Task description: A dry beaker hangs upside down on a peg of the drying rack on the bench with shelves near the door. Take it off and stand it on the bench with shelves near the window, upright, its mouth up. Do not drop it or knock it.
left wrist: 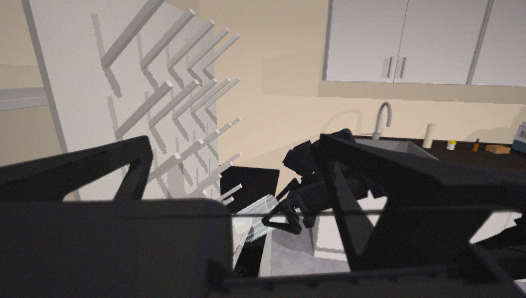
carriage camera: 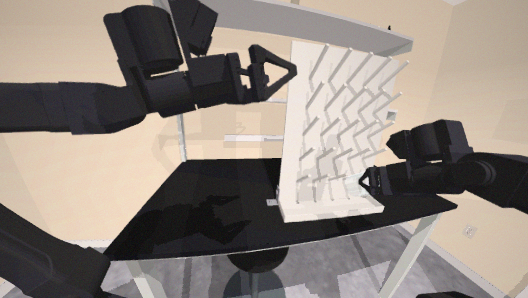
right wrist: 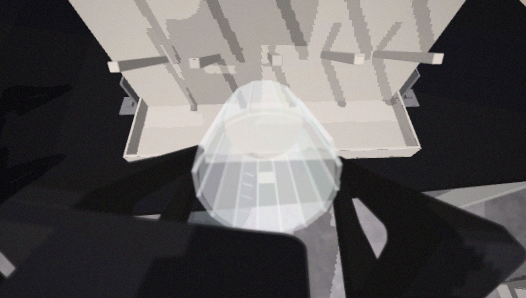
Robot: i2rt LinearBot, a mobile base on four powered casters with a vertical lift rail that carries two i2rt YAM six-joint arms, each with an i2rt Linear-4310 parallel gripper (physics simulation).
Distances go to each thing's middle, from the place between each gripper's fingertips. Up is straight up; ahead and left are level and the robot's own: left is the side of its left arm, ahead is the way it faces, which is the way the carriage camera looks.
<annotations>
The clear glass beaker [right wrist: 266, 163] lies 110 mm ahead of my left hand, 290 mm to the right of it and 270 mm below it. From my left hand the other things lie so: shallow white tray [carriage camera: 297, 211]: 250 mm ahead, 270 mm to the right, 460 mm below.
Now: the clear glass beaker 2 cm below my right hand and 2 cm ahead of it. From my right hand the other things lie so: shallow white tray (21 cm below, 15 cm ahead, 2 cm to the left).
</annotations>
